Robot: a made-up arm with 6 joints. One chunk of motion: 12 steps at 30 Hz.
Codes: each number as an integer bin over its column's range. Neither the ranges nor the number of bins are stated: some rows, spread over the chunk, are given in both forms.
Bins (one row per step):
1: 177 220 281 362 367 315
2: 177 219 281 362 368 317
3: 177 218 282 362 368 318
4: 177 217 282 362 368 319
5: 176 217 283 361 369 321
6: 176 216 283 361 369 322
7: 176 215 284 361 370 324
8: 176 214 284 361 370 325
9: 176 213 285 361 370 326
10: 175 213 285 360 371 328
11: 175 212 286 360 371 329
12: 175 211 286 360 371 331
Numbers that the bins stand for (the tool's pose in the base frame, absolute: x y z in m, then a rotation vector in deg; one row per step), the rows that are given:
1: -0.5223 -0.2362 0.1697 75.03 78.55 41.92
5: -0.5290 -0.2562 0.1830 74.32 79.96 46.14
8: -0.5290 -0.2761 0.1896 74.32 80.67 48.96
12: -0.5356 -0.2961 0.2029 73.62 81.37 53.19
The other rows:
2: -0.5223 -0.2429 0.1697 75.03 79.26 43.33
3: -0.5223 -0.2495 0.1763 75.03 79.26 44.03
4: -0.5223 -0.2562 0.1763 75.03 79.26 44.74
6: -0.5290 -0.2628 0.1830 74.32 79.96 46.85
7: -0.5290 -0.2695 0.1896 74.32 80.67 48.26
9: -0.5290 -0.2828 0.1963 74.32 80.67 49.67
10: -0.5356 -0.2828 0.1963 73.62 81.37 51.08
11: -0.5356 -0.2894 0.2029 73.62 81.37 51.78

